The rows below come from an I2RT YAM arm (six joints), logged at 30 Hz.
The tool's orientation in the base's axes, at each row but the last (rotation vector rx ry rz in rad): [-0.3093, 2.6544, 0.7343]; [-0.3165, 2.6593, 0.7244]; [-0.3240, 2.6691, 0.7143]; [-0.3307, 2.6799, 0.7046]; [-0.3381, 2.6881, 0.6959]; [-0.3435, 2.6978, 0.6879]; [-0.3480, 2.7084, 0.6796]
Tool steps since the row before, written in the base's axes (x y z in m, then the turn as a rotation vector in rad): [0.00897, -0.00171, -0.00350, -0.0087, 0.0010, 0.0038]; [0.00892, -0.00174, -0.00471, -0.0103, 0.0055, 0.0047]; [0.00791, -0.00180, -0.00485, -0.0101, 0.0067, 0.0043]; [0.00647, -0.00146, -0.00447, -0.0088, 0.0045, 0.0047]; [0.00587, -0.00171, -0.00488, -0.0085, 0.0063, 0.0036]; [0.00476, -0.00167, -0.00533, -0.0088, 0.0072, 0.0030]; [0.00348, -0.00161, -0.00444, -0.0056, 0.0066, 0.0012]
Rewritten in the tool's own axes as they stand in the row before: [-0.00654, -0.00572, 0.00448, 0.0063, 0.0052, -0.0050]; [-0.00600, -0.00628, 0.00542, 0.0068, 0.0099, -0.0038]; [-0.00505, -0.00606, 0.00520, 0.0066, 0.0106, -0.0028]; [-0.00397, -0.00515, 0.00466, 0.0056, 0.0085, -0.0039]; [-0.00325, -0.00534, 0.00471, 0.0055, 0.0095, -0.0020]; [-0.00210, -0.00513, 0.00481, 0.0059, 0.0101, -0.0012]; [-0.00131, -0.00429, 0.00378, 0.0037, 0.0079, 0.0008]
